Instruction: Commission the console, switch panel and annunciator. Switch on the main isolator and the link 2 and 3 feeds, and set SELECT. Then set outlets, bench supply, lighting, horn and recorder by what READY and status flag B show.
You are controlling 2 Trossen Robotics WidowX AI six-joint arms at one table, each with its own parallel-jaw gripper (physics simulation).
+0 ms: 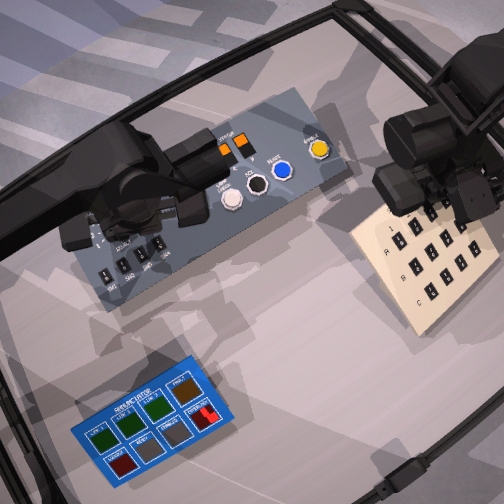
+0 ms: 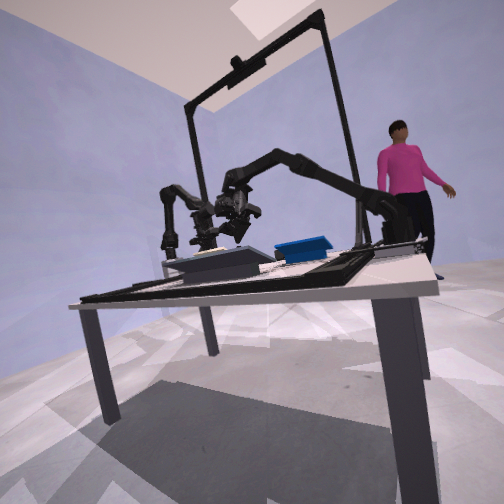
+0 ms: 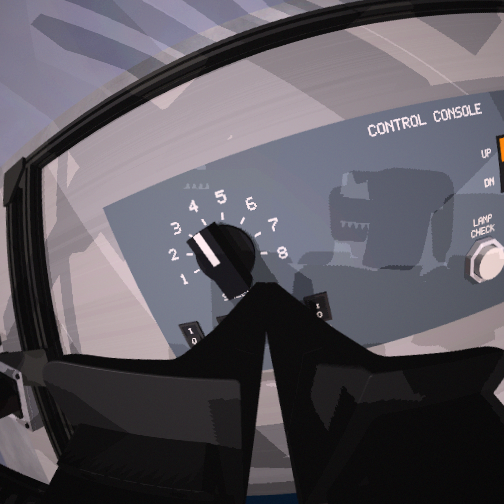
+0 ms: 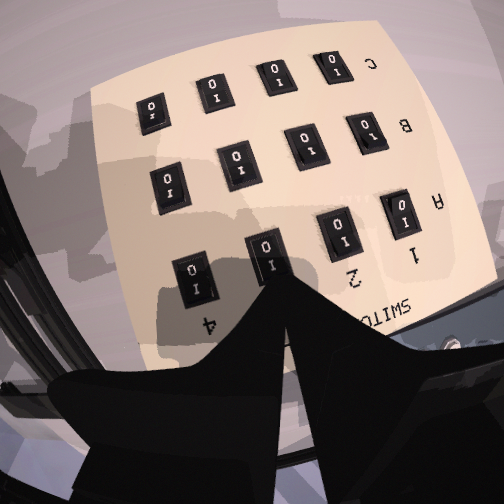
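Observation:
The grey control console [image 1: 215,200] lies at the table's back left. Its SELECT knob [image 3: 222,252] points between 2 and 3. My left gripper [image 3: 262,298] is shut, its tips just below the knob, between two small rocker switches [image 3: 190,335]. The cream switch panel [image 1: 432,262] lies at the right with rows A, B, C of rockers. My right gripper [image 4: 278,290] is shut, its tips at the row A rocker in column 3 [image 4: 268,252]. The blue annunciator [image 1: 152,428] lies at the front left; one red tile [image 1: 205,418] is lit.
The console also carries orange UP/DN keys [image 1: 232,147], a white LAMP CHECK button [image 1: 232,199], black, blue and yellow buttons [image 1: 319,149]. A black frame rail [image 1: 60,150] rings the table. A person in pink [image 2: 408,190] stands behind the table.

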